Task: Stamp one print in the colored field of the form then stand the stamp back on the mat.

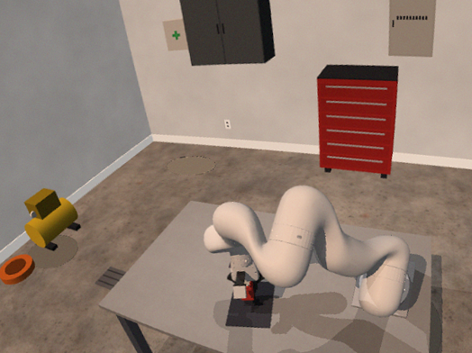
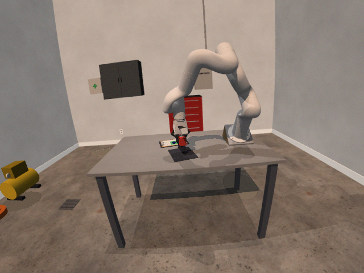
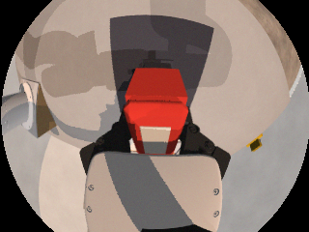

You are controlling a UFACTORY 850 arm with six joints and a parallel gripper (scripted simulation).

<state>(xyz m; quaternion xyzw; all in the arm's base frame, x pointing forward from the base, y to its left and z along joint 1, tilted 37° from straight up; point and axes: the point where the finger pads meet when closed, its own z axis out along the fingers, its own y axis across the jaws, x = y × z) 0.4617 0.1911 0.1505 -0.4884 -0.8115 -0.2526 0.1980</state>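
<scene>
The dark mat is 11 cm below my hand and 1 cm to the right of it. From my hand the other things lie so: form (26 cm to the right, 12 cm ahead, 11 cm below); red stamp (2 cm below).
</scene>
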